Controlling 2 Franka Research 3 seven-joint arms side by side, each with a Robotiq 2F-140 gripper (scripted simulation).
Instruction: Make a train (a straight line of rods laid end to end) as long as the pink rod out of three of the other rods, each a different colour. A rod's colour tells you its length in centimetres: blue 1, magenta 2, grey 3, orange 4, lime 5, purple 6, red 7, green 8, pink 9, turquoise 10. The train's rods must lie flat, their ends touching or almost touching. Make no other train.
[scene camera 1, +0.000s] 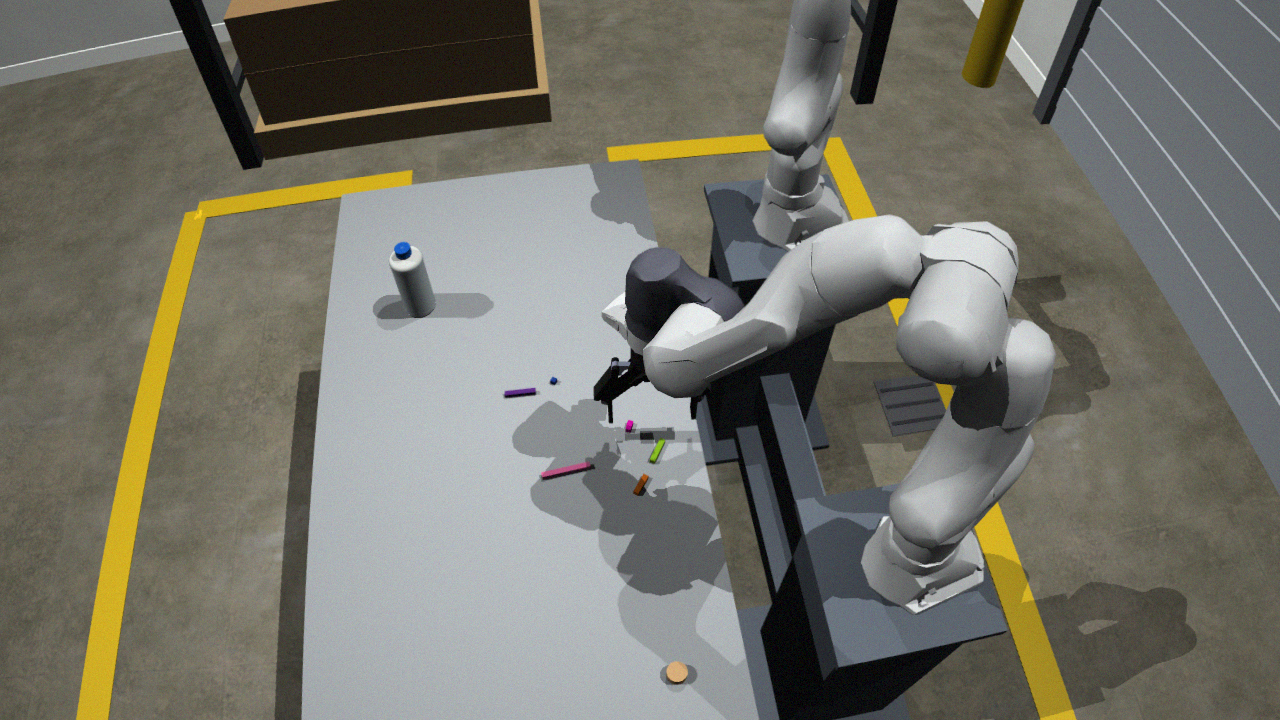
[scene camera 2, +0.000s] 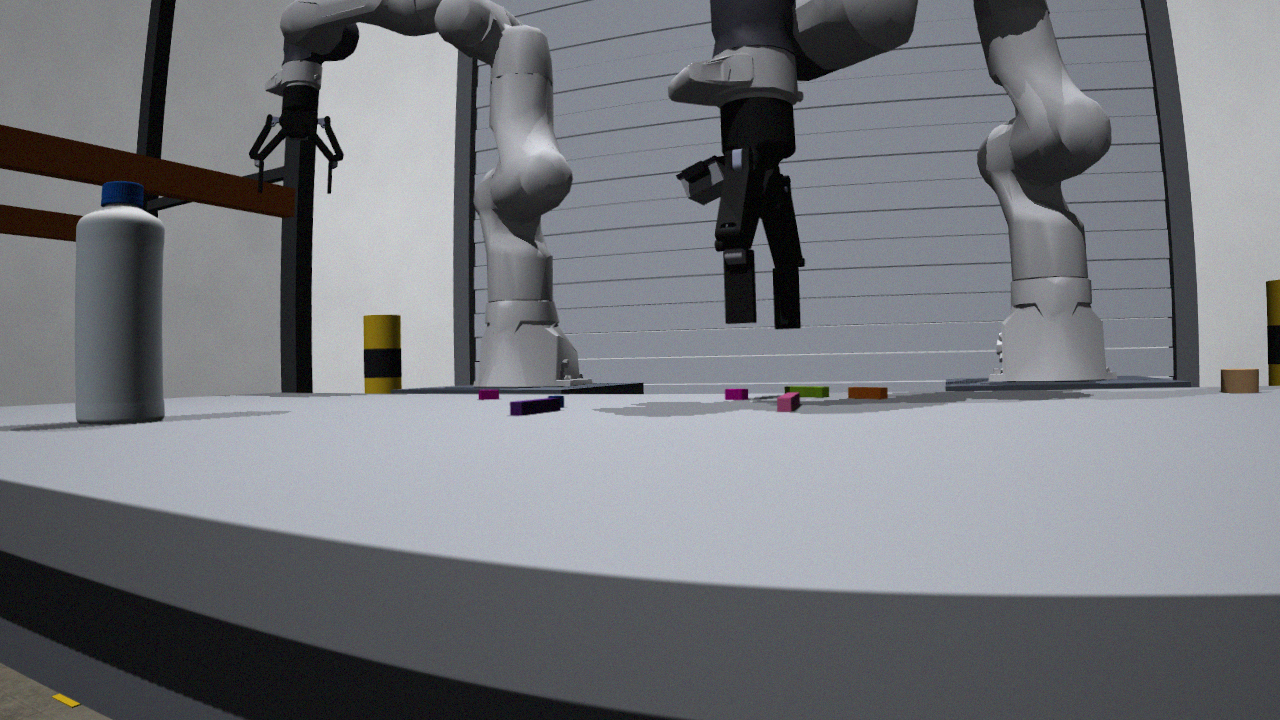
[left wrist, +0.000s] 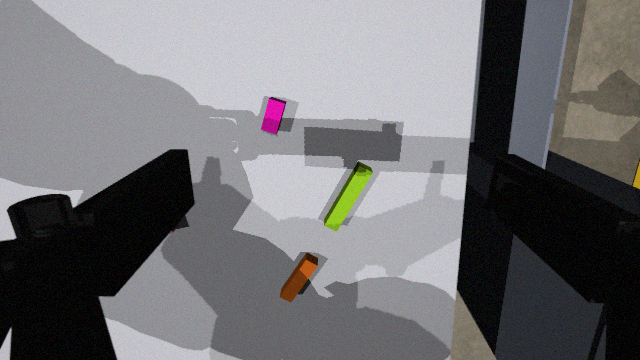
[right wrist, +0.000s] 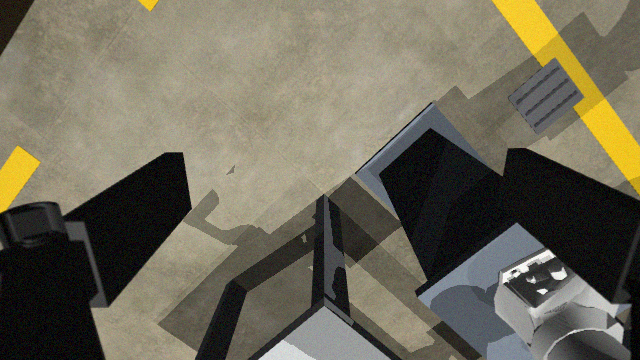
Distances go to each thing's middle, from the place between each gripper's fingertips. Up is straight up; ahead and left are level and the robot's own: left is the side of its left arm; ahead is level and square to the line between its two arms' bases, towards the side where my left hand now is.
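From my left hand (scene camera 2: 766, 326): lime rod (left wrist: 361, 173) 40 mm to the left, 10 mm behind, 70 mm below; orange rod (left wrist: 309, 263) 100 mm to the left, 40 mm ahead, 70 mm below.
My right gripper (scene camera 2: 294, 191): 1090 mm to the right of the lime rod, 390 mm short of it, 410 mm above it. Orange rod, from my right hand: 1160 mm to the left, 430 mm ahead, 410 mm below.
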